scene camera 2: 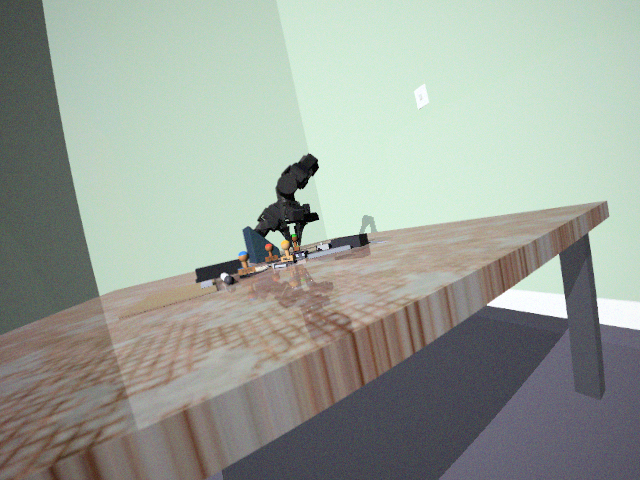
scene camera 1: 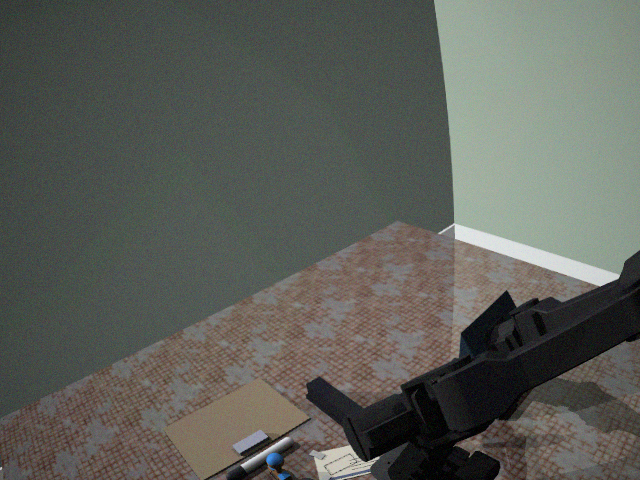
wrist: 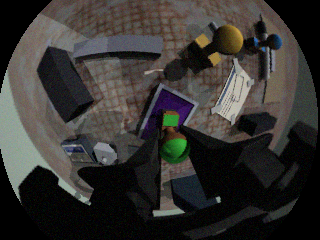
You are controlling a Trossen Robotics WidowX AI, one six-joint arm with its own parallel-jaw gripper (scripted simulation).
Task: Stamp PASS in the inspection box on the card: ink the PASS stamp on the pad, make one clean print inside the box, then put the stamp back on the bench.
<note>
In view: the gripper (scene camera 2: pixel 295 246), a green-knobbed stamp (wrist: pixel 174 148) and a yellow-knobbed stamp (wrist: pixel 228 40).
The gripper shows as well in the wrist view (wrist: pixel 169 130). Scene camera 1 does not show the yellow-knobbed stamp: it is out of frame.
</note>
